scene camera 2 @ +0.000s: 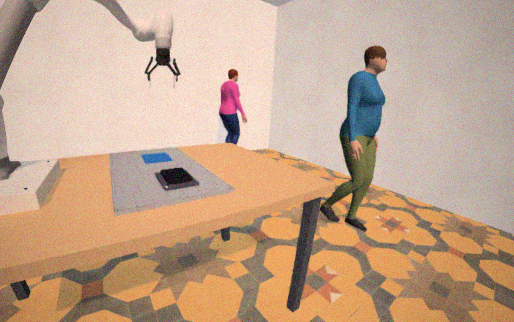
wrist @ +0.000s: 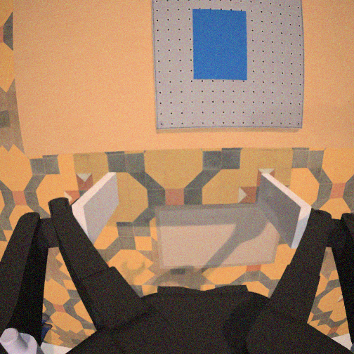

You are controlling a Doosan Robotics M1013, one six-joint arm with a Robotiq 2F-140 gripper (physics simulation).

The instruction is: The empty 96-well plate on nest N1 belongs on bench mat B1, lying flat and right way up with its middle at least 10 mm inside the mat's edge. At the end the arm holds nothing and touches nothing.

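A black well plate sits on a dark, low nest on the grey perforated board in the scene view; the plate does not show in the wrist view. A flat blue mat lies on the board, behind the nest in the scene view, with no object on it. My gripper is wide open and empty. It hangs high in the air, well above table height, and in the wrist view floor tiles show between its fingers, past the table's edge.
The grey perforated board lies on the wooden table. The arm's pale base block stands at the table's left. A person in blue and a person in pink are beyond the table.
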